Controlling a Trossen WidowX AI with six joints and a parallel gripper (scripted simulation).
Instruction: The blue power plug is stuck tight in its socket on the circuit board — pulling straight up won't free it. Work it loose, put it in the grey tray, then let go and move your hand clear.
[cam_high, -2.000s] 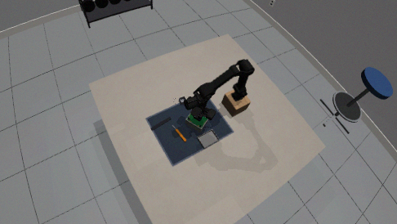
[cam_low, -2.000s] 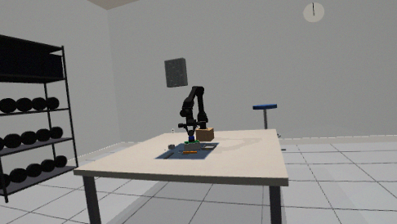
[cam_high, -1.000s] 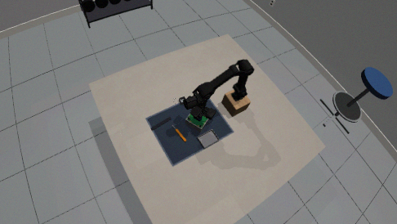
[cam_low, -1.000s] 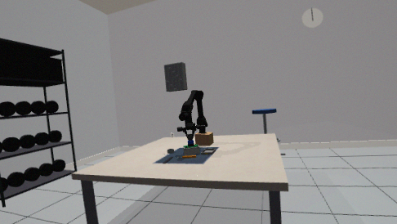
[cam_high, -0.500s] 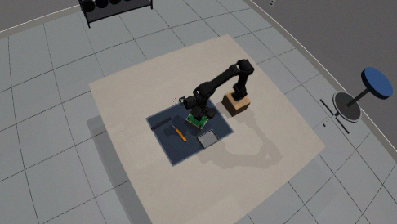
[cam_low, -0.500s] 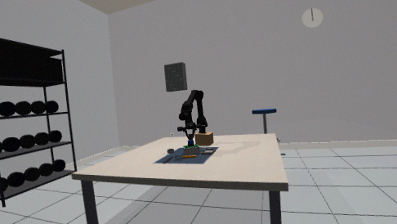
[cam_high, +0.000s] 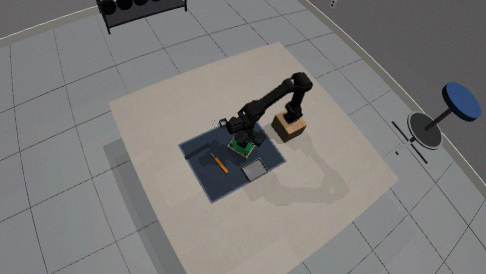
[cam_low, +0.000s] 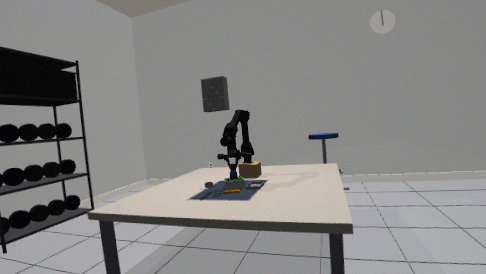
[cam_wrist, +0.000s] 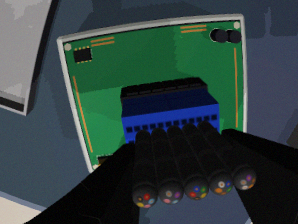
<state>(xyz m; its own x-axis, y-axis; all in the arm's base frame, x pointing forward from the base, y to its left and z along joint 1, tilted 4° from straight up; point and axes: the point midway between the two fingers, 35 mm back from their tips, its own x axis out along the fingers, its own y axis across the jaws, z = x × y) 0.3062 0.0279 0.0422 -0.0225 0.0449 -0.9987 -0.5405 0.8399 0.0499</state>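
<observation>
The blue power plug lies 20 mm below my gripper tip. The rest, counted from my gripper tip: dark blue mat 50 mm ahead, 120 mm below; then dark spudger bar 220 mm ahead, 80 mm to the right, 110 mm below.
</observation>
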